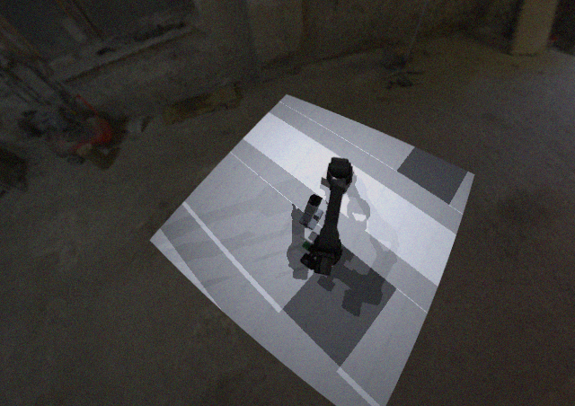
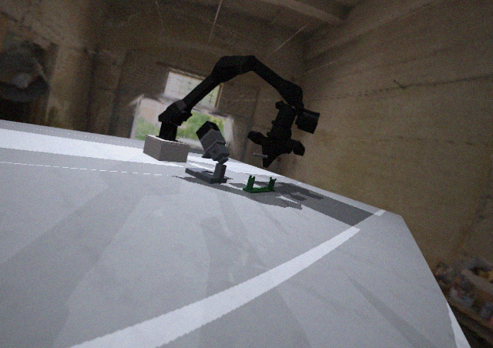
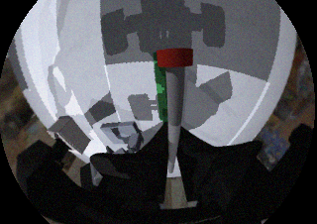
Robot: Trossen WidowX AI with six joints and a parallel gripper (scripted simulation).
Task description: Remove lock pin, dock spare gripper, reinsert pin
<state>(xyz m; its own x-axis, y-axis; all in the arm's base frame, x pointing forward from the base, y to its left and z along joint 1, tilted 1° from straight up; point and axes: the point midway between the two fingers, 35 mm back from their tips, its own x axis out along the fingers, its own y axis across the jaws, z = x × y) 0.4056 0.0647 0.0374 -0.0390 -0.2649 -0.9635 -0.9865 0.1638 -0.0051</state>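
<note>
The green cradle is 1 cm to the left of my gripper tip and 5 cm below it. The rest, counted from my gripper tip: grey mount: 13 cm behind, 8 cm to the right, 2 cm below; then black spare gripper: 15 cm behind, 8 cm to the right, 4 cm above.
</note>
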